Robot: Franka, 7 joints.
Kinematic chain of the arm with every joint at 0, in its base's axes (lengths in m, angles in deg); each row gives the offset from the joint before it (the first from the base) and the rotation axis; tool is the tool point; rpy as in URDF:
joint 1: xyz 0 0 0.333 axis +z
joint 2: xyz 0 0 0 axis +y
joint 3: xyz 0 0 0.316 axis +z
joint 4: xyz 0.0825 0 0 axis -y
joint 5: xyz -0.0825 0 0.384 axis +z
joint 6: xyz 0 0 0 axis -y
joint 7: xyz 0.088 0 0 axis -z
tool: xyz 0 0 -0.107 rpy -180 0 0
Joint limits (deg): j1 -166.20..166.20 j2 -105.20..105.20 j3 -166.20..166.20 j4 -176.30..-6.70 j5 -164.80..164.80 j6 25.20..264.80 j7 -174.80..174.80
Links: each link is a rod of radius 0.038 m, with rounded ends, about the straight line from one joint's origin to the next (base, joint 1, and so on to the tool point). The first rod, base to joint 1, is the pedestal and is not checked.
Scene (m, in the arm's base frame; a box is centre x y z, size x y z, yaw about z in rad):
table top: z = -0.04
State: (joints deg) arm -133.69 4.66 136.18 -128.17 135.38 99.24 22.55
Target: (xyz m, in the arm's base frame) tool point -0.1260 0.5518 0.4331
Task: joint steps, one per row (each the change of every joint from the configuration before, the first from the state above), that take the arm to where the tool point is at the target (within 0.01 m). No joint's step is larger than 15 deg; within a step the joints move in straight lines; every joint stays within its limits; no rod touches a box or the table.
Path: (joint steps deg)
1: 12.39 -1.83 6.00 0.17 -1.34 -1.36 0.00
2: 12.38 -1.84 6.01 0.18 -1.35 -1.36 0.00
3: 12.39 -1.83 6.00 0.17 -1.34 -1.36 0.00
4: 12.39 -1.84 6.01 0.17 -1.35 -1.36 0.00
5: 12.39 -1.83 6.00 0.18 -1.34 -1.36 0.00

